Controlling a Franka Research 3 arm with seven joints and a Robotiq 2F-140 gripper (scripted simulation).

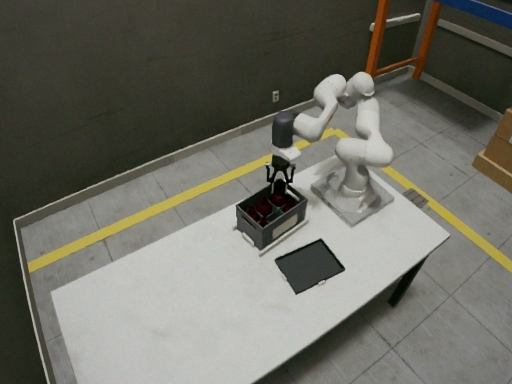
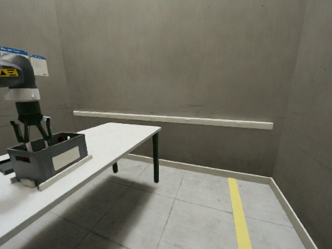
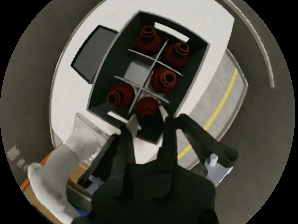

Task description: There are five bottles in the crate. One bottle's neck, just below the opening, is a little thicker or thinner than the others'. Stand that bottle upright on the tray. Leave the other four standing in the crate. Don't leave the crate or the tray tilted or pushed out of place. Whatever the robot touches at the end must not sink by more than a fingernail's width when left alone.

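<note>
Now: hand 8 cm short of the dark grey crate, 6 cm to the right of it and 9 cm above it. From my hand the other things lie so: flat black tray 8 cm ahead, 34 cm to the left, 16 cm below.
</note>
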